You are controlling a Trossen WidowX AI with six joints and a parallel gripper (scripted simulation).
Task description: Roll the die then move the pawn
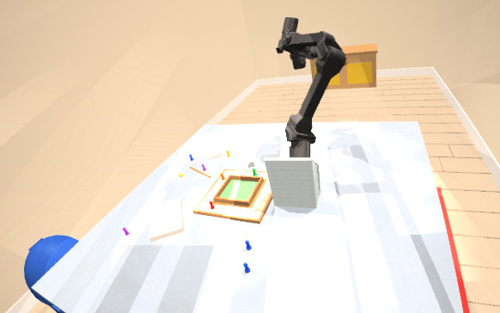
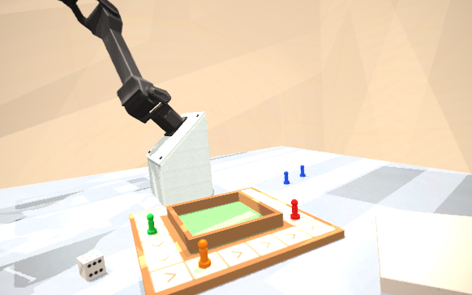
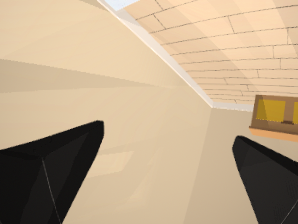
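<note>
Now: the white die 380 mm below my gripper tip, 330 mm ahead of it and 260 mm to the left of it. From my gripper tip the other things lie so: green pawn: 370 mm below, 350 mm to the left, 290 mm ahead; red pawn: 570 mm to the left, 390 mm ahead, 370 mm below; orange pawn: 430 mm ahead, 380 mm to the left, 370 mm below.
</note>
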